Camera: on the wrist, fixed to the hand. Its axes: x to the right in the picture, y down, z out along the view.
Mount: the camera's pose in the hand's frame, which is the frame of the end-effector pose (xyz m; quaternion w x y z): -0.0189 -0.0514 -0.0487 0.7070 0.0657 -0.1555 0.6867
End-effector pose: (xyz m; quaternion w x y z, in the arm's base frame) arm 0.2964 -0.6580 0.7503 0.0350 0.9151 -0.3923 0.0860
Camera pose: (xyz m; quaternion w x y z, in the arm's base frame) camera 0.3145 -0.6027 0.7948 0.1554 -0.3933 0.9056 0.0317
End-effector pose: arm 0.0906 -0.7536 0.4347 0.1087 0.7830 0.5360 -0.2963
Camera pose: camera 0.0563 -0.7238 0.4922 0.3122 0.8828 -0.1951 -0.2918
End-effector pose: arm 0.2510 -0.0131 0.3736 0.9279 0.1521 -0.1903 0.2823
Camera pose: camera 0.2794 -0.0438 0.3134 0.4226 0.0817 -0.3647 0.8256
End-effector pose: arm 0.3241 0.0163 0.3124 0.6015 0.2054 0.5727 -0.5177
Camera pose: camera 0.2604 0.0450 0.3346 0.8564 0.4975 0.1363 -0.0225
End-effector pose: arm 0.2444 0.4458 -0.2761 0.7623 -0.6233 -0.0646 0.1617
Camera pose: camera 0.2498 0.3856 -0.2347 0.4589 -0.4098 0.2745 0.7390
